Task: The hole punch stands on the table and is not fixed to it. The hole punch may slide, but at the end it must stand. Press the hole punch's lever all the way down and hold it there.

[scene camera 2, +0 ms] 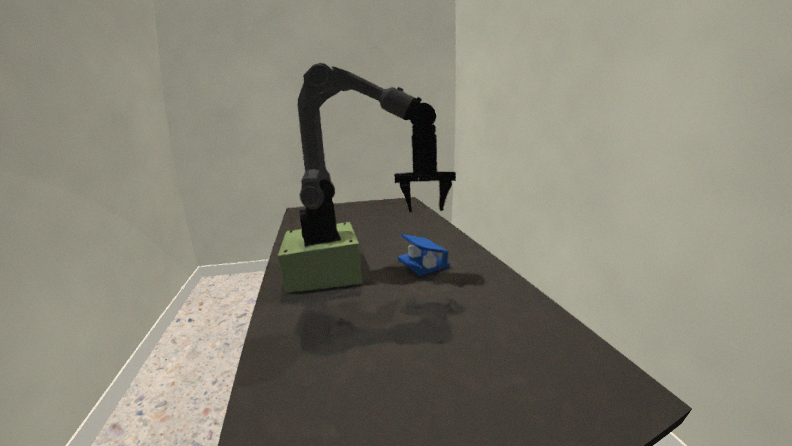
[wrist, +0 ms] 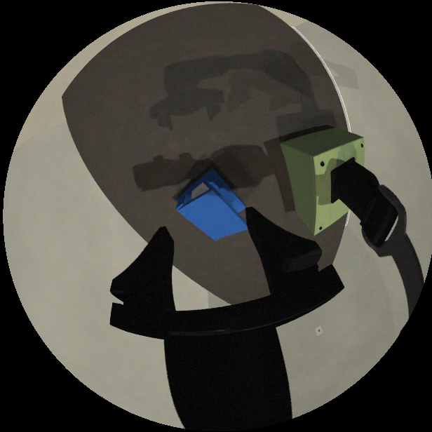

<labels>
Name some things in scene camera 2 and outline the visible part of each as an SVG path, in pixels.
My gripper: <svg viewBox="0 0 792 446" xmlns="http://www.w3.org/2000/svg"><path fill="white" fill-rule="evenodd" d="M437 154L412 155L413 172L394 175L395 183L400 183L409 212L412 212L410 182L439 181L439 209L443 211L447 194L452 186L451 181L456 181L456 173L437 172Z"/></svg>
A blue hole punch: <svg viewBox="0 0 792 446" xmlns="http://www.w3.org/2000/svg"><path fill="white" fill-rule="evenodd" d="M401 234L401 237L412 245L408 246L408 254L398 256L398 260L418 276L450 266L448 263L448 251L426 238Z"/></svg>
</labels>
